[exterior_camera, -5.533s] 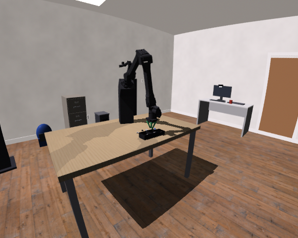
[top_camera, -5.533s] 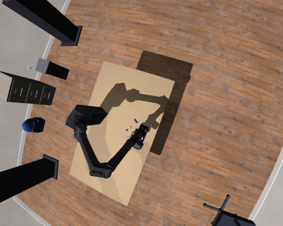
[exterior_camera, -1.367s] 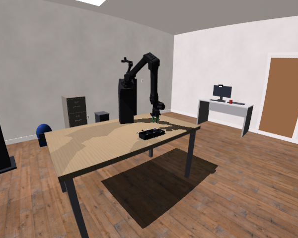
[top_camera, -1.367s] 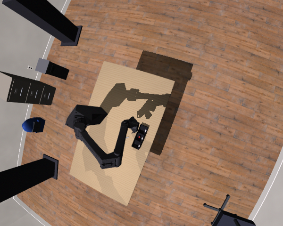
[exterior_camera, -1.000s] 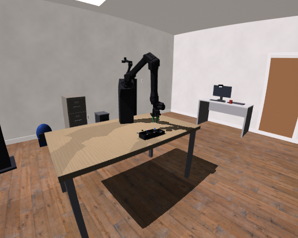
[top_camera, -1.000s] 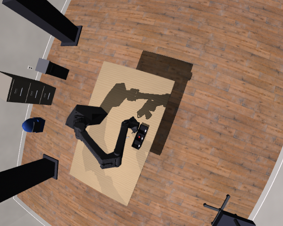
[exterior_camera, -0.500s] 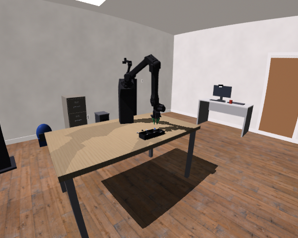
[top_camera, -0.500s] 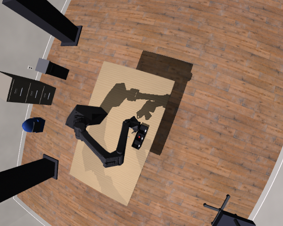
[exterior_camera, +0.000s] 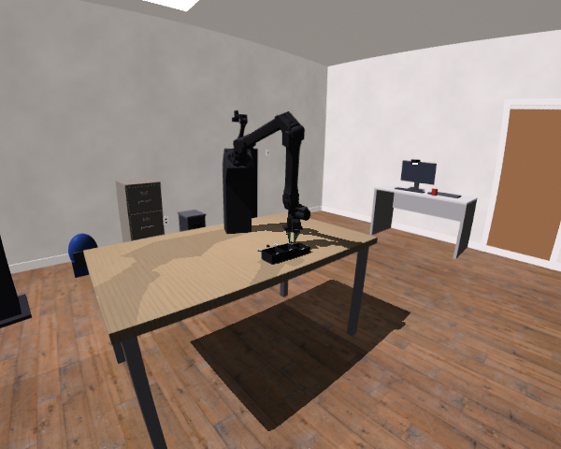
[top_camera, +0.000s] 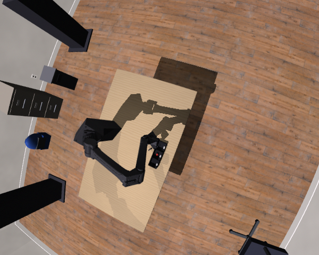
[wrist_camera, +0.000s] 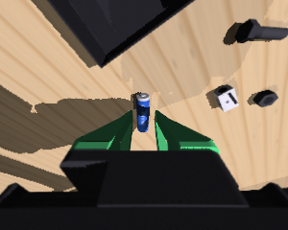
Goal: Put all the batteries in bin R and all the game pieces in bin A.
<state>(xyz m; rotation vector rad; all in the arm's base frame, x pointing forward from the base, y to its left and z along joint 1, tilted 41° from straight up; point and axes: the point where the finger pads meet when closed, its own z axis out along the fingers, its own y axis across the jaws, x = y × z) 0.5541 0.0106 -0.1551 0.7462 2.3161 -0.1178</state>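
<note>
Now: the blue battery 10 mm below my hand. Also, from my hand: black nut-like piece 110 mm to the right, 80 mm behind, 20 mm below; then black bolt 120 mm to the right, 10 mm below; then pale piece 80 mm to the right, 40 mm behind, 10 mm below.
</note>
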